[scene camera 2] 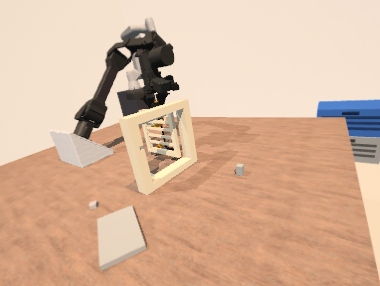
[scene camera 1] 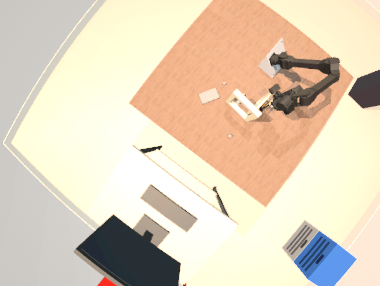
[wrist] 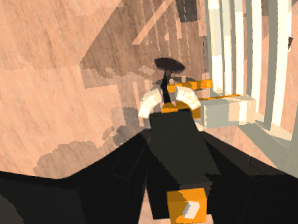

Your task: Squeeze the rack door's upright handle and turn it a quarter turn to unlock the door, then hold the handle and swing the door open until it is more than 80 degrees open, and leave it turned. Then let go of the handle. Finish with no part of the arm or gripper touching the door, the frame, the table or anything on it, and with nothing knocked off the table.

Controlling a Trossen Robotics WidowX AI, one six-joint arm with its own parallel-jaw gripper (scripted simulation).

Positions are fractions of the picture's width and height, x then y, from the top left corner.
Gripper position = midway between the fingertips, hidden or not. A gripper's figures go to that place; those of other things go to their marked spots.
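Scene:
A cream rack (scene camera 2: 0.39,0.64) and a flat grey slab (scene camera 2: 0.31,0.83) have their marked spots 15 cm apart. The slab is 43 cm from the lens and the rack 52 cm from the lens, while the gripper (scene camera 2: 0.42,0.40) is 74 cm from the lens.

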